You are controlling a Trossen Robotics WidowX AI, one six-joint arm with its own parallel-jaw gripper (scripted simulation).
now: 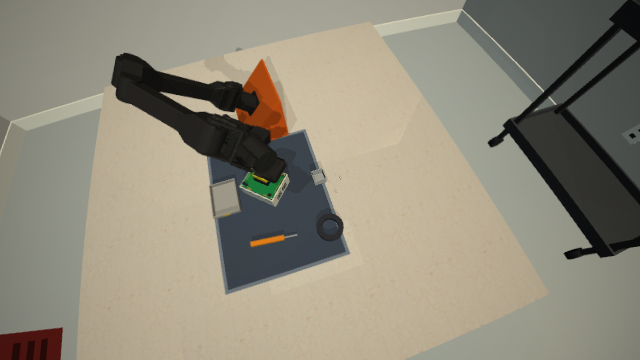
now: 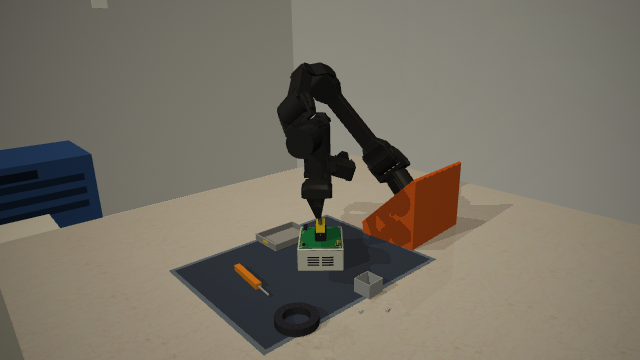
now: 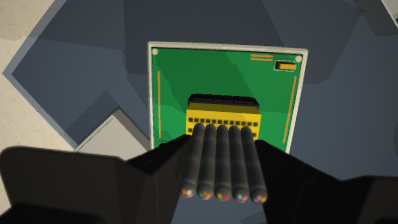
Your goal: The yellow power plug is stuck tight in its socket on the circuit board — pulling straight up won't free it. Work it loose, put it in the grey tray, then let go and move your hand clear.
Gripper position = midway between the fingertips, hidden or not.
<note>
In view: the gripper (image 2: 318, 215) and a dark mat (image 2: 252, 310).
The gripper is seen too in image 1 (image 1: 258, 173) and in image 3 (image 3: 222, 145). The dark mat also shows in image 1 (image 1: 302, 204) and in image 3 (image 3: 81, 69).
</note>
